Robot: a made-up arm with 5 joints.
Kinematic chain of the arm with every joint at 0, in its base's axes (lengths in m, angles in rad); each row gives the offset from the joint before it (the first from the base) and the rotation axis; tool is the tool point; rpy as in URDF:
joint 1: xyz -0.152 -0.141 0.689 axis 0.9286 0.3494 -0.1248
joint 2: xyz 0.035 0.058 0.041 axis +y
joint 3: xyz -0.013 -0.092 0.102 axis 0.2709 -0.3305 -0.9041
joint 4: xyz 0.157 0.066 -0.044 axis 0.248 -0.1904 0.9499
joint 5: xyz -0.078 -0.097 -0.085 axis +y
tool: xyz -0.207 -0.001 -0.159 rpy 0 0 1.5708
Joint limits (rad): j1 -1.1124..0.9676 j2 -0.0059..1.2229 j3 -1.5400..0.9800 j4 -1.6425..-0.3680 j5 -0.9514..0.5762
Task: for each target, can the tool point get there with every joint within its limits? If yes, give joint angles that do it. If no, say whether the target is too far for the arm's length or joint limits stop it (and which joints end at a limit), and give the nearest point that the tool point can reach.
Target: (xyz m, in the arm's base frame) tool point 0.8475 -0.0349 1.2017
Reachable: no: too far | nearest point 0.2647 -0.0807 0.8642 | short by 0.675 m
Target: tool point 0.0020 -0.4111 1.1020
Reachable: no: joint limits stop it (at a limit: joint 2, joint 3, joint 5) | nearest point -0.1007 -0.3724 1.0136 | short by 0.141 m
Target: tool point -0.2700 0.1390 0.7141
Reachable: yes | joints 0.0820 0.6497 -0.0397 -1.4669 0.0334
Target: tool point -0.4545 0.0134 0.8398
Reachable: yes | joints -0.7075 0.9725 -1.0107 -1.4440 0.1295
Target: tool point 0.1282 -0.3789 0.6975
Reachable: no: joint limits stop it (at a limit: joint 1, joint 3, joint 4, joint 5) | nearest point 0.0656 -0.2878 0.6665 | short by 0.115 m
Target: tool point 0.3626 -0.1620 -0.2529
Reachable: no: too far | nearest point 0.0872 -0.0966 0.4014 | short by 0.713 m
